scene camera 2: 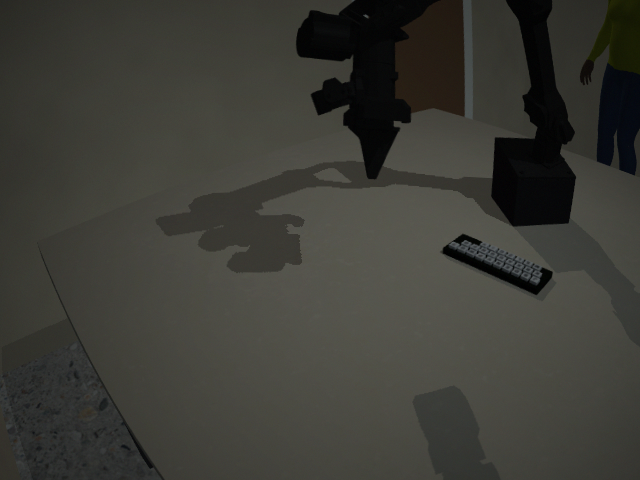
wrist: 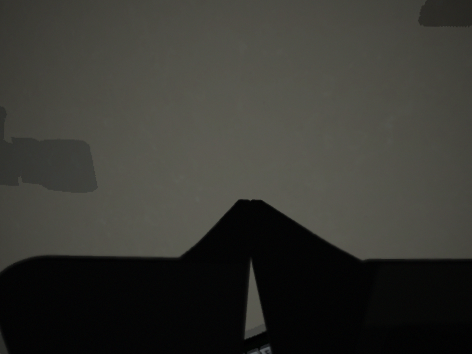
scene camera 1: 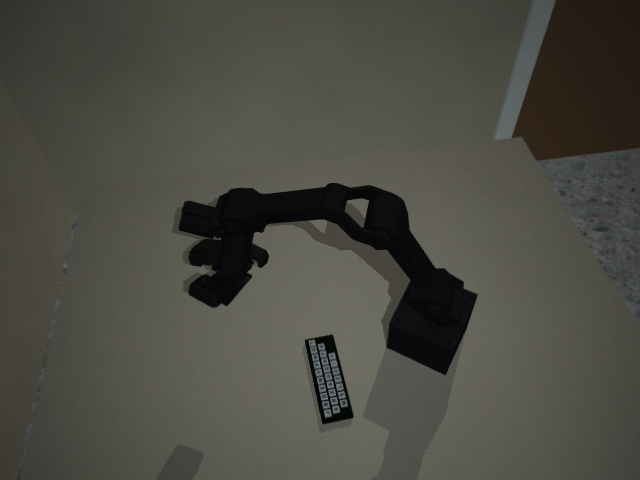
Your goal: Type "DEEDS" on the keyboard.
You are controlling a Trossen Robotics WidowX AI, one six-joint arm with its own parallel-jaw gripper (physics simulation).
Path:
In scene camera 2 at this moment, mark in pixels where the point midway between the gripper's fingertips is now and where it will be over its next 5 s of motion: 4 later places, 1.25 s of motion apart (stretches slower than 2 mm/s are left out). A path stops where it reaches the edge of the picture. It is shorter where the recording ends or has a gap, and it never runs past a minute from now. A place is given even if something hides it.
My gripper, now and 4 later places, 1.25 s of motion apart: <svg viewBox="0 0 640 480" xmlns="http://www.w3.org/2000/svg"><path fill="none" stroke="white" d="M371 179L498 185L604 191L566 186L511 213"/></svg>

